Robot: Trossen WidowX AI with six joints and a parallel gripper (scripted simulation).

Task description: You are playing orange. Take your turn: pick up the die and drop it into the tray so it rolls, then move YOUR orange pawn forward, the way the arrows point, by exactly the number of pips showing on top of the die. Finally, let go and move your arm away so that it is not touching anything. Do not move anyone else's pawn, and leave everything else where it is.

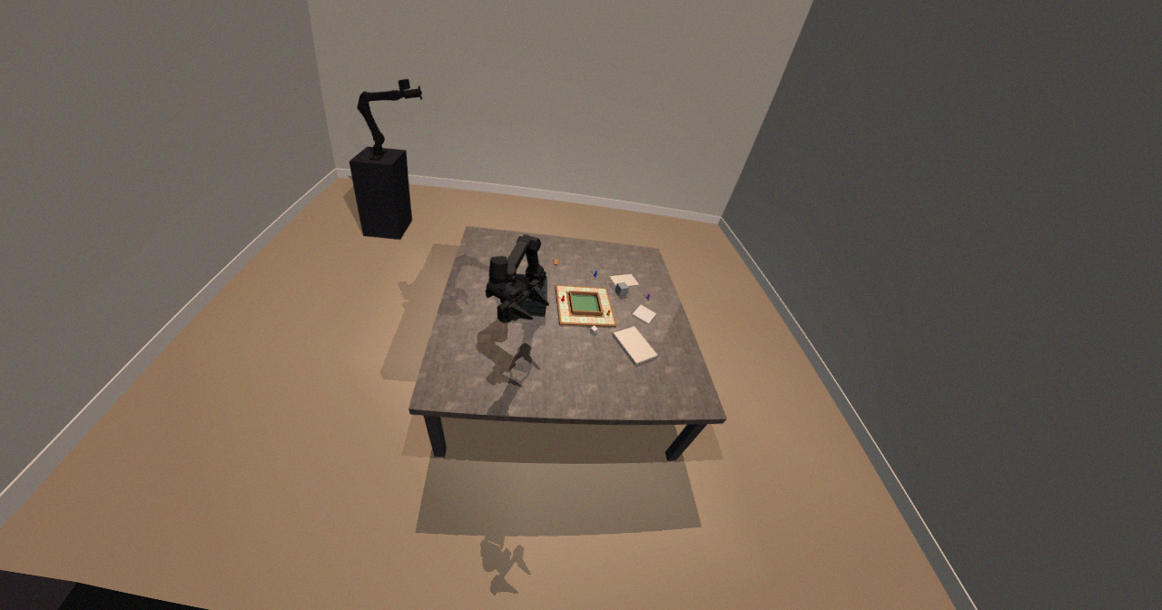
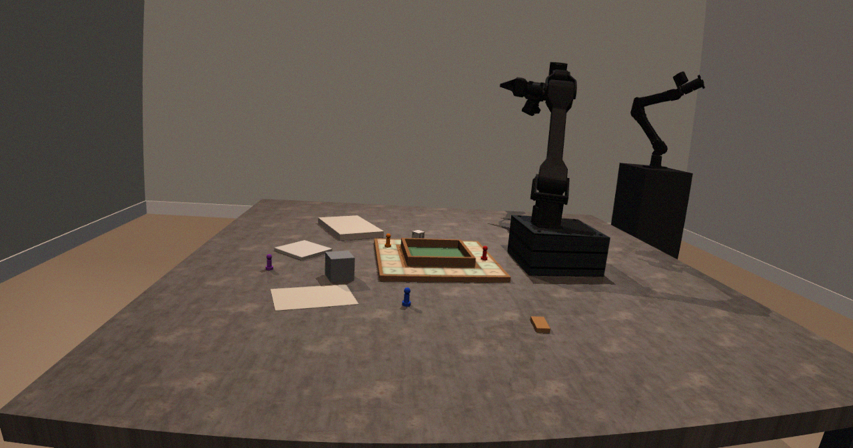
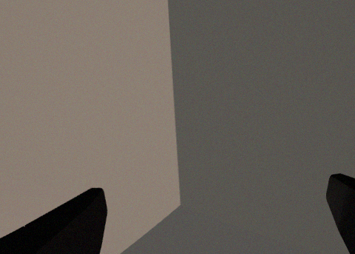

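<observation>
The white die is 450 mm below my gripper tip, 370 mm to the left of it and 300 mm ahead of it. The rest, counted from my gripper tip: white slab 490 mm ahead, 460 mm below, 300 mm to the left; then orange pawn 490 mm to the left, 440 mm below, 380 mm ahead; then red pawn 560 mm to the left, 440 mm below, 150 mm ahead.
</observation>
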